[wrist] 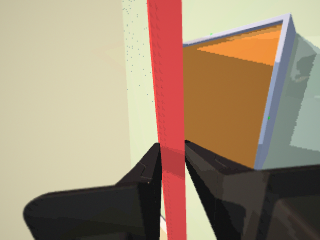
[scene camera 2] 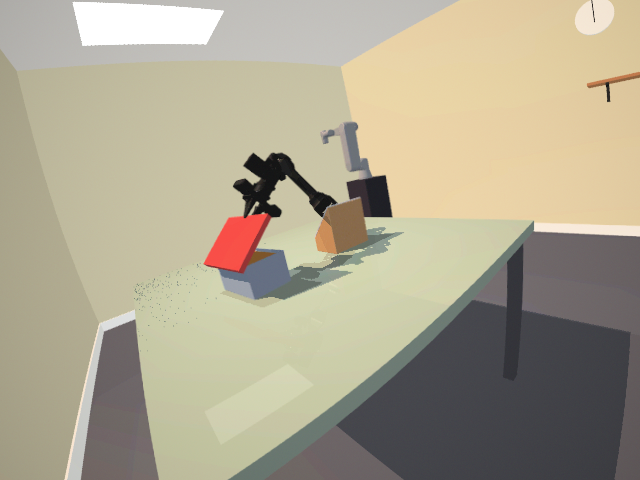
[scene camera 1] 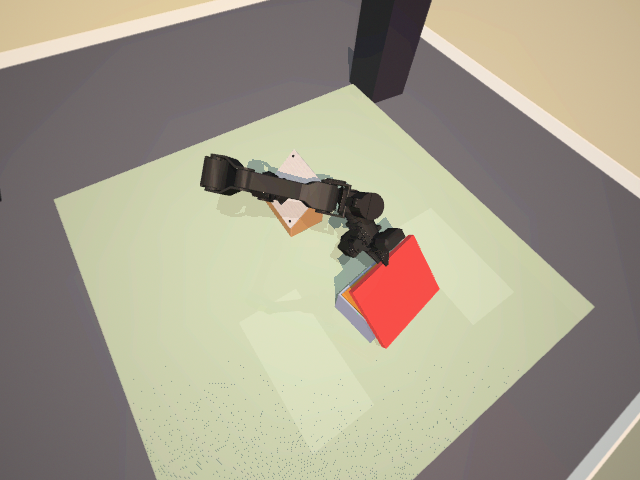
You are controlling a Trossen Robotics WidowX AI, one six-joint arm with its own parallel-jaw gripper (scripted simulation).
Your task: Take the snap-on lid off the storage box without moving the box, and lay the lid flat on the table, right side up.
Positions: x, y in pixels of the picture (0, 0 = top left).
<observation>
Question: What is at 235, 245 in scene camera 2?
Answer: A red lid.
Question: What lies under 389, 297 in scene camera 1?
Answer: A red lid.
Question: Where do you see a grey-blue storage box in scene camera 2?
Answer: At 267, 269
</observation>
